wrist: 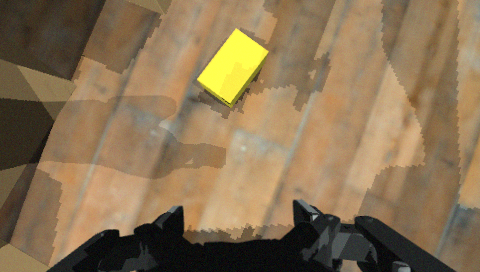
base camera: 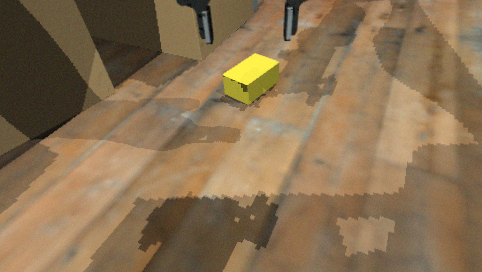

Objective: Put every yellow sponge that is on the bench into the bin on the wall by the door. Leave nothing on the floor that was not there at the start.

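Places are measured from the arm's base along level axes (x ahead, y left, z up), in centimetres.
Where they show: gripper, between the fingertips: (wrist: 238, 215) (base camera: 248, 40).
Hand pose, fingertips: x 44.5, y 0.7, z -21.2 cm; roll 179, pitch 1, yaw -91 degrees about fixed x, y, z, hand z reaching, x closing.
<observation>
After its pixels a point has its place.
A yellow sponge (base camera: 251, 77) @(x 58.5, y 0.6, z -35.2 cm) (wrist: 233, 67) @(x 61.5, y 0.5, z -35.2 cm) lies flat on the wooden floor, turned at a slant. My gripper (base camera: 246, 40) @(x 44.5, y 0.7, z -21.2 cm) (wrist: 238, 215) @(x 44.5, y 0.7, z -21.2 cm) is open, with nothing between its fingers. It points down and hangs above the floor. In the base camera view its fingertips show above the sponge in the picture; in the wrist view the sponge is ahead of the fingers, slightly left of the middle between them. The bench and the bin do not show in either view.
Brown cardboard boxes (base camera: 181, 30) (wrist: 30, 82) stand on the floor to the left of the sponge. Dark shadows fall across the floor planks (base camera: 260, 165) @(x 40.6, y -0.4, z -39.7 cm) (wrist: 250, 175) @(x 44.1, y -1.2, z -39.7 cm), including a shadow of the arm and gripper.
</observation>
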